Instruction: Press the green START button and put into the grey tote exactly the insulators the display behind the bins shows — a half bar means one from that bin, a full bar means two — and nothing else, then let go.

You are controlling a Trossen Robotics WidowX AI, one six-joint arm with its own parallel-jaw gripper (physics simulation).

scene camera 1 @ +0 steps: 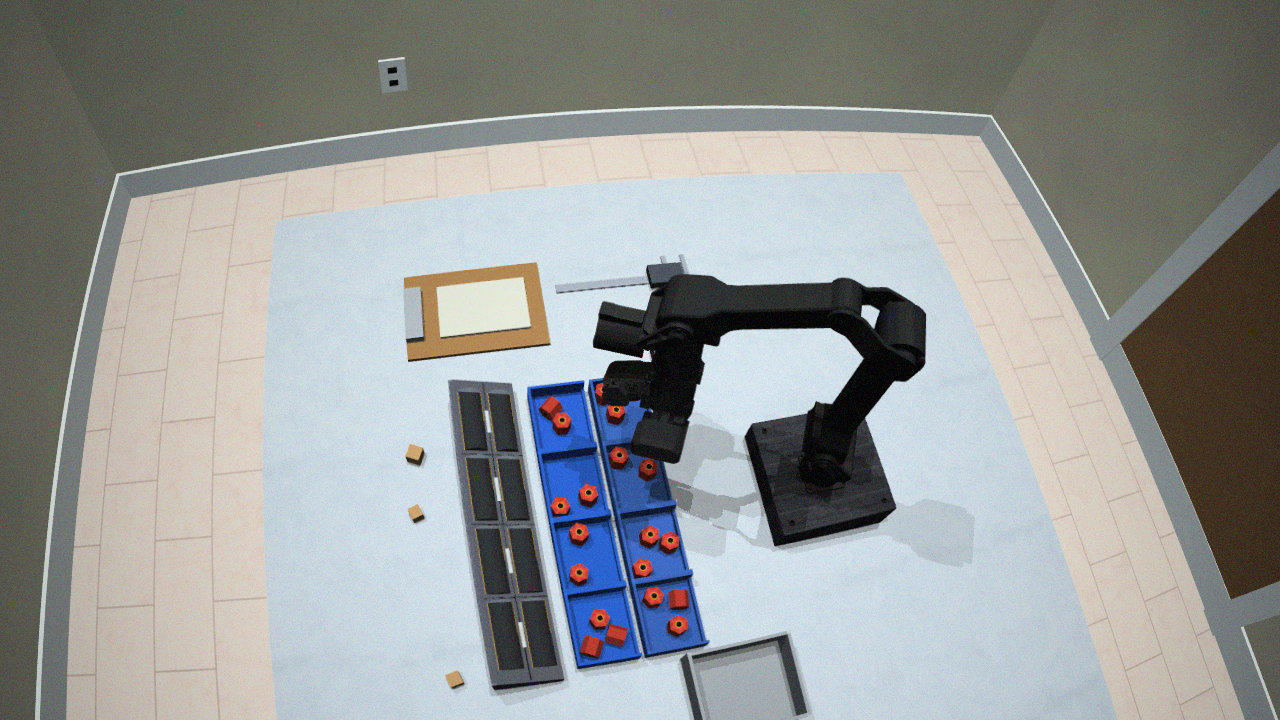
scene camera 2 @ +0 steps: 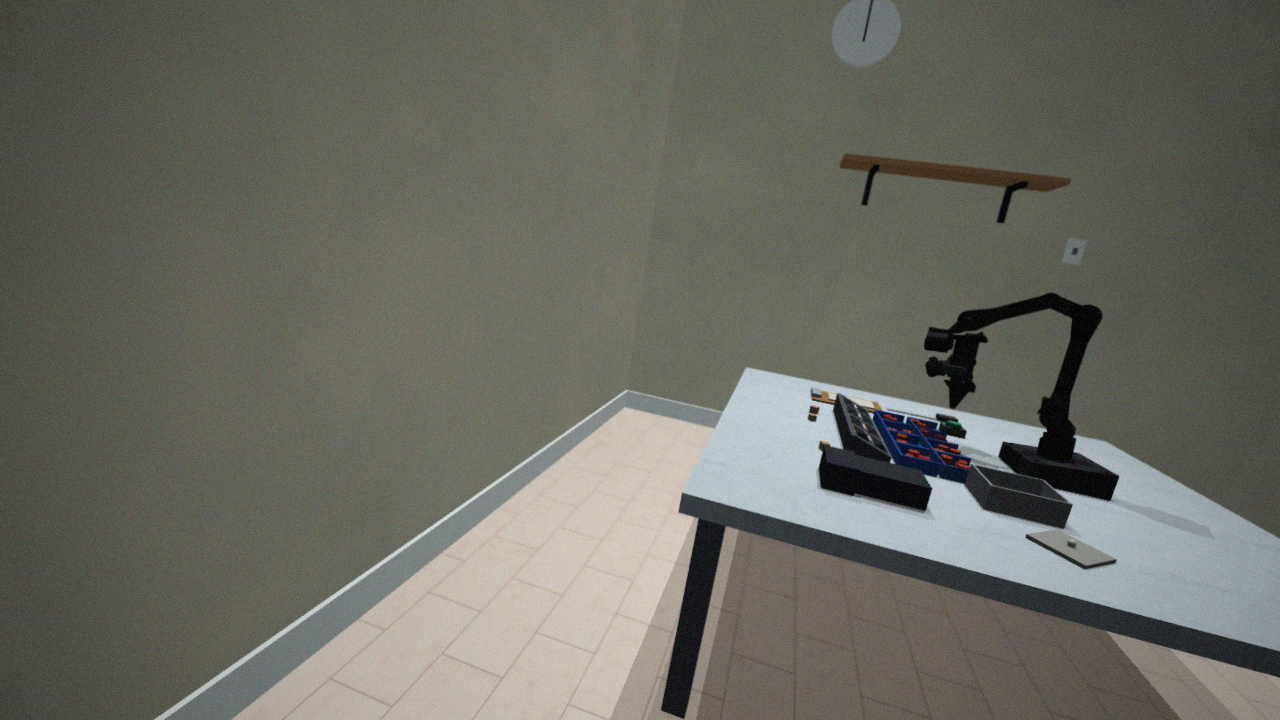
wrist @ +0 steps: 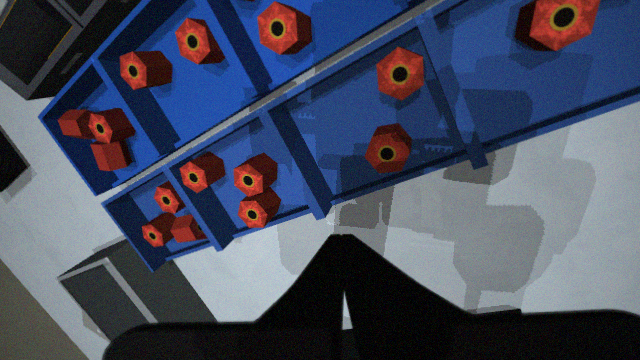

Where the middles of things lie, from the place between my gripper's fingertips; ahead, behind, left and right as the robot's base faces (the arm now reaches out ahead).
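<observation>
The dark box [scene camera 2: 840, 470] sits 47 cm to the left of my hand, 23 cm ahead of it and 9 cm below it. Then there is the grey caliper [scene camera 1: 658, 275], which I find 38 cm to the right of my hand, 11 cm below it and 1 cm behind it. The grey tote [scene camera 1: 762, 671] is 34 cm to the left of my hand, 7 cm behind it and 9 cm below it.
</observation>
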